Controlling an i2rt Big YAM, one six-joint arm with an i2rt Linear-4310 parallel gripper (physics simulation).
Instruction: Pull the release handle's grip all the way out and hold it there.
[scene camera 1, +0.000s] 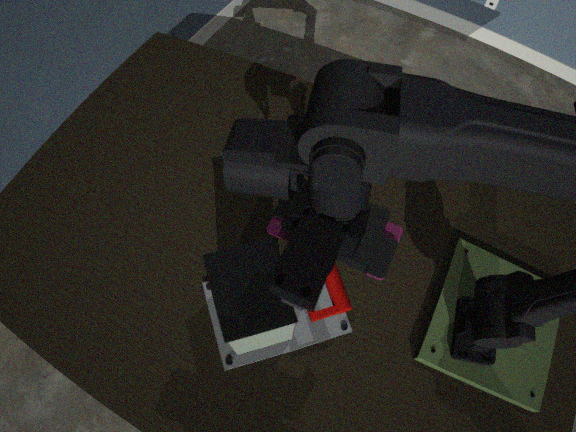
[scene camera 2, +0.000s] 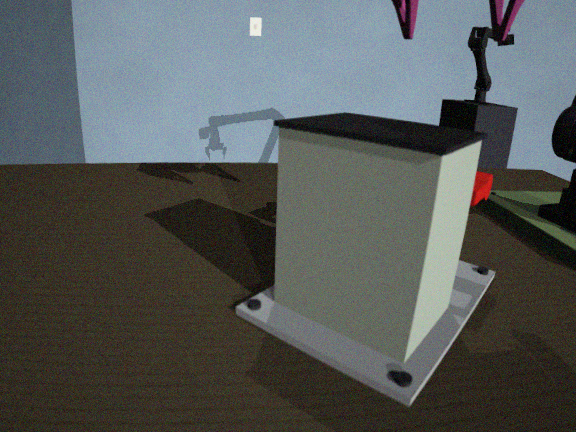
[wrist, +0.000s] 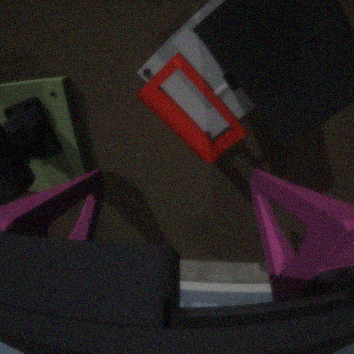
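Note:
The release handle's red rectangular grip (scene camera 1: 341, 298) (scene camera 2: 482, 188) (wrist: 170, 116) stands out from the side of a pale box-shaped housing (scene camera 1: 262, 340) (scene camera 2: 350, 220) with a black top (scene camera 1: 250, 295) (scene camera 2: 380, 131) (wrist: 285, 60). The housing stands on a grey base plate (scene camera 1: 320, 331) (scene camera 2: 325, 346) (wrist: 162, 57). My gripper (scene camera 2: 455, 39) (wrist: 176, 177) is open and empty, with magenta fingers. It hangs higher than the housing's top in scene camera 2. In the wrist view the grip shows beyond the fingertips, apart from both. The arm hides part of the grip in scene camera 1.
A green tray (scene camera 1: 522, 375) (scene camera 2: 532, 198) (wrist: 72, 122) stands on the grip's side of the housing, with a black jointed device (scene camera 1: 480, 325) (wrist: 35, 130) in it. A small black arm (scene camera 2: 481, 65) stands on a dark pedestal (scene camera 2: 495, 132) in the background.

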